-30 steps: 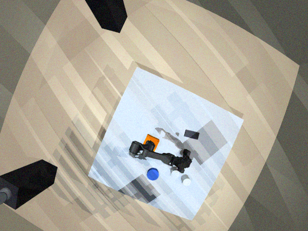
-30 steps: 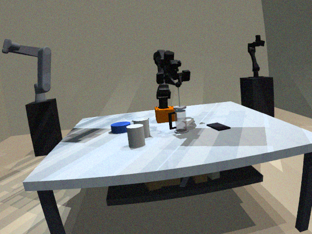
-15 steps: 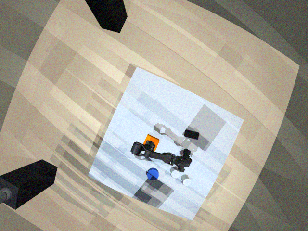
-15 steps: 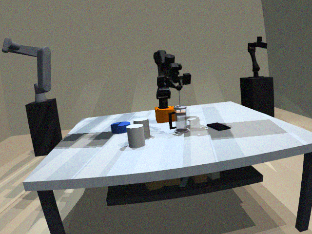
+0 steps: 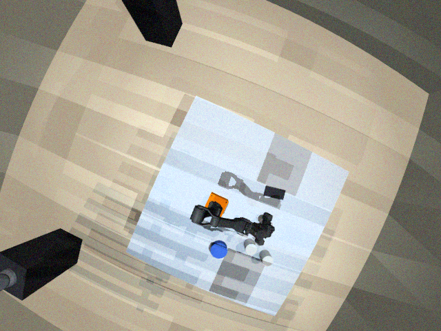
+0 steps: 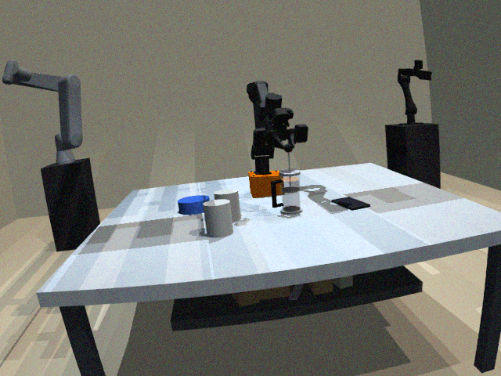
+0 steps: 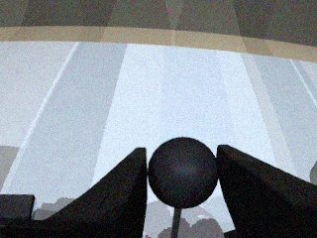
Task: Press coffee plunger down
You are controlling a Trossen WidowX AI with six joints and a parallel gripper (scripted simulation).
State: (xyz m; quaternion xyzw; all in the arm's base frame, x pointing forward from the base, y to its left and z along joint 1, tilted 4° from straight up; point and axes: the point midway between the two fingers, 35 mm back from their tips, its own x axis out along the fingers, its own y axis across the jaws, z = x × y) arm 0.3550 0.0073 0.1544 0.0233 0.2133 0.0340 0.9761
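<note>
Now: gripper tip 1 cm past the coffee press, 2 cm to the left of it and 11 cm above it. The rest, counted from my gripper tip: flat black slab (20 cm to the left, 21 cm below); blue disc (24 cm behind, 32 cm to the right, 20 cm below).
</note>
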